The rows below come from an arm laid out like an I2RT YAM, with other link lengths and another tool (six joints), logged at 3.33 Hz.
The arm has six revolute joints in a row. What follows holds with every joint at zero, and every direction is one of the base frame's. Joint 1 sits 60.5 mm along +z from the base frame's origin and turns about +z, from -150 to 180 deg. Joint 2 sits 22.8 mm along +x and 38.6 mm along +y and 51.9 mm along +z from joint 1 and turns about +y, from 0 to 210 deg. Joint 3 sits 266.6 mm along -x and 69.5 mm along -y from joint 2 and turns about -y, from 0 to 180 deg. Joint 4 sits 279.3 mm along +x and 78.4 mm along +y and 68.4 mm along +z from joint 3 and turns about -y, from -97 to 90 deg. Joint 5 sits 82.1 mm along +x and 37.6 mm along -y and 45 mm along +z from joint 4 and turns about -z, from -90 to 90 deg. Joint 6 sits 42.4 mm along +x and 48.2 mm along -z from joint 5 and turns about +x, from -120 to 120 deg. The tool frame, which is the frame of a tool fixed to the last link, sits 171 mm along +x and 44 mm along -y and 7 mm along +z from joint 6; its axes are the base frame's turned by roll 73, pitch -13.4 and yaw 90 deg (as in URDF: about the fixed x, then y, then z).
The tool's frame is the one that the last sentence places.
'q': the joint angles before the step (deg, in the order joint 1, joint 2, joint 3, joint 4, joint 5, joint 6). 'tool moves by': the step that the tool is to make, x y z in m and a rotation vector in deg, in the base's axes. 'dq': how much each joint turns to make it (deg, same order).
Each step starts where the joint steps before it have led.
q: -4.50, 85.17, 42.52, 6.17, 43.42, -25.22
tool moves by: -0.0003, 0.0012, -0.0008, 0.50, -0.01, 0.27
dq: 0.02, -0.34, -0.07, -0.54, -0.50, 0.34
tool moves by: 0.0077, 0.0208, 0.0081, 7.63, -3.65, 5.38
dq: 0.00, -5.64, 0.24, -5.33, -9.02, 4.02
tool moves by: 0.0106, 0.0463, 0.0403, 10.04, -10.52, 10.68
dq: 0.75, -11.31, -2.14, -1.28, -14.13, 4.25
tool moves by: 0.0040, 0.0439, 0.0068, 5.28, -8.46, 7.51
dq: 3.01, -5.17, -7.03, 9.16, -6.43, 3.34
